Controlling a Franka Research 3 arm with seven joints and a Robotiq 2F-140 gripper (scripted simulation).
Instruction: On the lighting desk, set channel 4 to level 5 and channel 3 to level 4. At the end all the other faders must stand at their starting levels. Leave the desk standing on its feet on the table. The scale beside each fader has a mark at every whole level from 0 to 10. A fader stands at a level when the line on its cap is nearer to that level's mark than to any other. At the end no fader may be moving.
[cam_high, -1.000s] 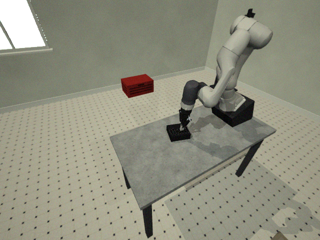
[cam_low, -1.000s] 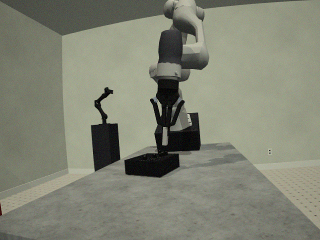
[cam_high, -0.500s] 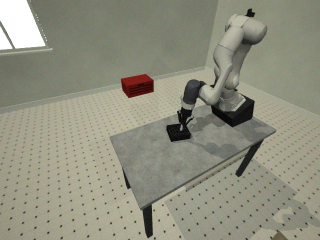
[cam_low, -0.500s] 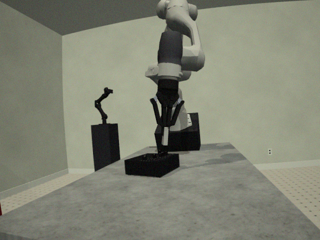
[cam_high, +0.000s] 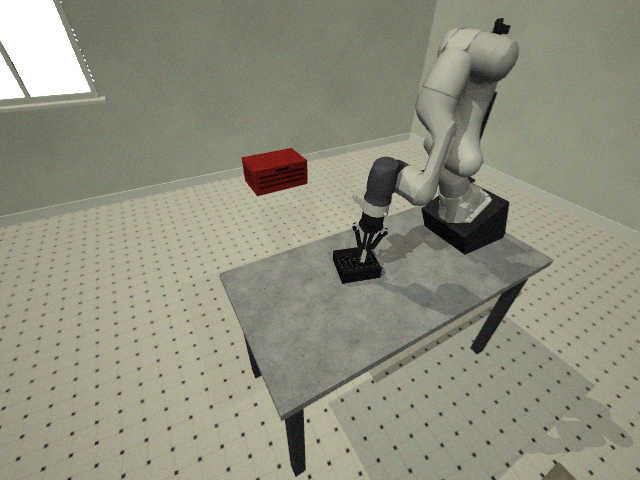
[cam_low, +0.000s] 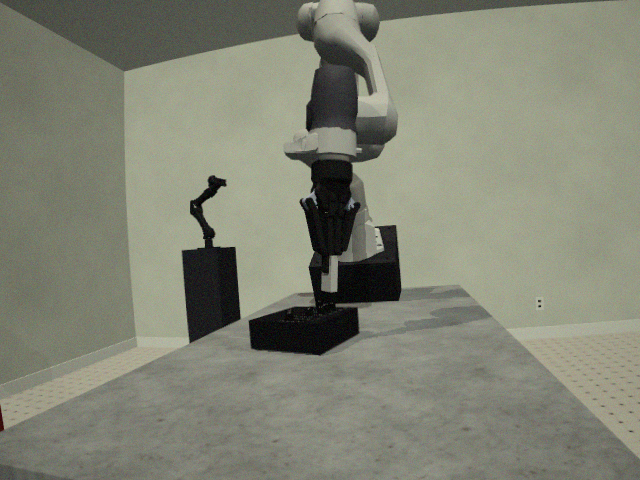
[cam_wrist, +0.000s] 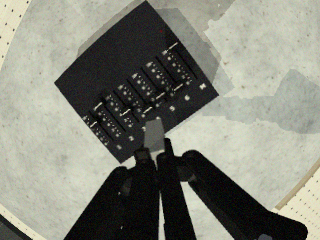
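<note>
The fader cap is 20 mm to the right of my hand and 60 mm below it. The rest, counted from my hand: fader 10 mm ahead, 40 mm to the right, 60 mm below.
</note>
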